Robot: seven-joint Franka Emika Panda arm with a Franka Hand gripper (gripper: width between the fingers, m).
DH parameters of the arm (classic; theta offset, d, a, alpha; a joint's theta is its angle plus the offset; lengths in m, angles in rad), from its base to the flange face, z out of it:
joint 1: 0 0.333 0 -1.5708
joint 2: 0 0 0 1.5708
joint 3: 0 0.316 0.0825 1.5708
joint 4: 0 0 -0.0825 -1.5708
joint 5: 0 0.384 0 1.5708
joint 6: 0 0 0.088 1.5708
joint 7: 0 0.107 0 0
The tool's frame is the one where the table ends.
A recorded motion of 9 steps. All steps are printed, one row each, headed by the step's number.
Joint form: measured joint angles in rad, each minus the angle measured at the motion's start. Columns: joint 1, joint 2, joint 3, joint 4, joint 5, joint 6, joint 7.
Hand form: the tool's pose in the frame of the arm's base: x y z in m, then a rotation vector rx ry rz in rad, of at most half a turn. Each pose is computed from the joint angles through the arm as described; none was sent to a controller.
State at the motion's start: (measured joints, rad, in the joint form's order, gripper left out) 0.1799 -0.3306 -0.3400 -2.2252 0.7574 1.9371 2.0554
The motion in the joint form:
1: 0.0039 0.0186 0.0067 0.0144 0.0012 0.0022 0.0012
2: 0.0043 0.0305 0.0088 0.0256 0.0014 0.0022 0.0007
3: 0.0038 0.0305 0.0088 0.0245 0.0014 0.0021 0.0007
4: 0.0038 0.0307 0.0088 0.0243 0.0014 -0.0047 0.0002
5: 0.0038 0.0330 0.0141 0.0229 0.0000 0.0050 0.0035
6: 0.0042 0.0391 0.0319 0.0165 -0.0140 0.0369 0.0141
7: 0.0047 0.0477 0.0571 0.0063 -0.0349 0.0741 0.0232
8: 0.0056 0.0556 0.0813 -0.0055 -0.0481 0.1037 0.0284
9: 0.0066 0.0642 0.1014 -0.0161 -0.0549 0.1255 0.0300
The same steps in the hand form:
1: 0.4724 -0.0358 0.5239 -0.8292 2.3909 0.8798
2: 0.4762 -0.0349 0.5240 -0.8328 2.3933 0.8758
3: 0.4760 -0.0351 0.5234 -0.8320 2.3943 0.8766
4: 0.4755 -0.0344 0.5229 -0.8368 2.3955 0.8836
5: 0.4766 -0.0325 0.5218 -0.8345 2.3995 0.8758
6: 0.4795 -0.0264 0.5175 -0.8356 2.4170 0.8428
7: 0.4825 -0.0168 0.5105 -0.8504 2.4389 0.8010
8: 0.4843 -0.0065 0.5030 -0.8684 2.4550 0.7730
9: 0.4856 0.0027 0.4954 -0.8854 2.4671 0.7565

